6 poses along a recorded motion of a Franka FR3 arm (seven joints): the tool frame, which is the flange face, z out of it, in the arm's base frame.
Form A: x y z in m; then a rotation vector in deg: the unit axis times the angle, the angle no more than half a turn.
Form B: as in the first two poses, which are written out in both.
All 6 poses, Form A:
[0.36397, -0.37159, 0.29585, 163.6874, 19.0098, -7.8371]
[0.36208, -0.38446, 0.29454, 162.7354, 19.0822, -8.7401]
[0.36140, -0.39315, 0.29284, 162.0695, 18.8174, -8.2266]
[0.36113, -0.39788, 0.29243, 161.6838, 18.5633, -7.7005]
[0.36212, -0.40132, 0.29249, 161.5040, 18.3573, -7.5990]
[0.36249, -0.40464, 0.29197, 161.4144, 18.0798, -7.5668]
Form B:
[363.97, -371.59, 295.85, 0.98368, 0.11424, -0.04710, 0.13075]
[362.08, -384.46, 294.54, 0.98223, 0.11518, -0.05275, 0.13845]
[361.40, -393.15, 292.84, 0.98163, 0.11397, -0.04983, 0.14465]
[361.13, -397.88, 292.43, 0.98137, 0.11267, -0.04674, 0.14843]
[362.12, -401.32, 292.49, 0.98126, 0.11153, -0.04617, 0.15021]
[362.49, -404.64, 291.97, 0.98129, 0.10991, -0.04600, 0.15126]

